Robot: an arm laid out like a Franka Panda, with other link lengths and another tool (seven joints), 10 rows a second.
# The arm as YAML. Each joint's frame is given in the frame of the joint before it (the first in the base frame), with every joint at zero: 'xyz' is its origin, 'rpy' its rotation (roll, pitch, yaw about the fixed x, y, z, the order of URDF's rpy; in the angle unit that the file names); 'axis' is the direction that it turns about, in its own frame. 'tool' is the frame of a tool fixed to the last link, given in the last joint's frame.
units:
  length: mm
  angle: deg
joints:
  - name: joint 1
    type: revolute
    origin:
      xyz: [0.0, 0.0, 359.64]
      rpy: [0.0, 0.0, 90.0]
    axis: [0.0, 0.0, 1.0]
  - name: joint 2
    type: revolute
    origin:
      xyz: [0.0, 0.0, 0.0]
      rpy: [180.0, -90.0, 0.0]
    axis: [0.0, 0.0, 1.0]
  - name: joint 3
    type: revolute
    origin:
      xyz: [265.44, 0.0, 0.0]
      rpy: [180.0, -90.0, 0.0]
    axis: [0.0, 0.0, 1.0]
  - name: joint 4
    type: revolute
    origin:
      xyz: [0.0, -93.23, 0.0]
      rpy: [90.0, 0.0, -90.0]
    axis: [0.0, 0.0, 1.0]
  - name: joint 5
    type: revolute
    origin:
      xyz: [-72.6, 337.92, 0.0]
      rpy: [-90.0, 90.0, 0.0]
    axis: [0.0, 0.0, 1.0]
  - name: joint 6
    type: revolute
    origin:
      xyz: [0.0, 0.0, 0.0]
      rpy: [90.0, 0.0, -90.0]
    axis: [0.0, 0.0, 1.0]
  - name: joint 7
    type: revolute
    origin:
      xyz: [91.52, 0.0, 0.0]
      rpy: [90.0, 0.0, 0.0]
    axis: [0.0, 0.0, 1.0]
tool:
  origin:
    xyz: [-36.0, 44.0, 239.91]
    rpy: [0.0, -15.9, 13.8]
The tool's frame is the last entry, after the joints.
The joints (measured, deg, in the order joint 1, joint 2, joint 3, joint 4, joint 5, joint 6, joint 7), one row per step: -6.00, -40.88, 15.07, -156.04, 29.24, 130.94, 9.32; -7.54, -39.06, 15.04, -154.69, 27.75, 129.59, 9.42; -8.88, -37.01, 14.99, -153.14, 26.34, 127.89, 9.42; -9.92, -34.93, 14.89, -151.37, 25.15, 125.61, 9.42; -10.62, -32.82, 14.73, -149.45, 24.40, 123.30, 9.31; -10.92, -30.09, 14.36, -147.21, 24.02, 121.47, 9.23; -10.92, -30.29, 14.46, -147.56, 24.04, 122.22, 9.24; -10.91, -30.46, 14.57, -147.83, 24.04, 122.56, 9.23; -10.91, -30.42, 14.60, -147.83, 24.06, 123.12, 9.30; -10.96, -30.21, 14.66, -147.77, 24.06, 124.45, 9.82; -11.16, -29.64, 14.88, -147.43, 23.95, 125.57, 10.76
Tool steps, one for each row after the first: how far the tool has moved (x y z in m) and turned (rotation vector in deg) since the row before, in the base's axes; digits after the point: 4 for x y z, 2 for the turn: 0.0020, -0.0094, -0.0028, -0.79, 1.78, -0.41; 0.0011, -0.0078, -0.0032, -0.60, 2.14, -0.06; -0.0003, -0.0051, -0.0025, -0.23, 2.51, 0.24; 0.0002, -0.0023, -0.0015, 0.22, 2.38, 0.44; 0.0032, -0.0001, -0.0020, 0.72, 2.17, 0.37; 0.0011, -0.0006, -0.0005, -0.20, -0.56, -0.16; -0.0001, -0.0001, -0.0006, -0.15, -0.22, 0.00; 0.0022, -0.0003, 0.0004, -0.07, -0.48, -0.19; 0.0052, -0.0008, 0.0007, -0.14, -1.01, -0.81; 0.0053, -0.0003, 0.0002, -0.14, -0.62, -1.09
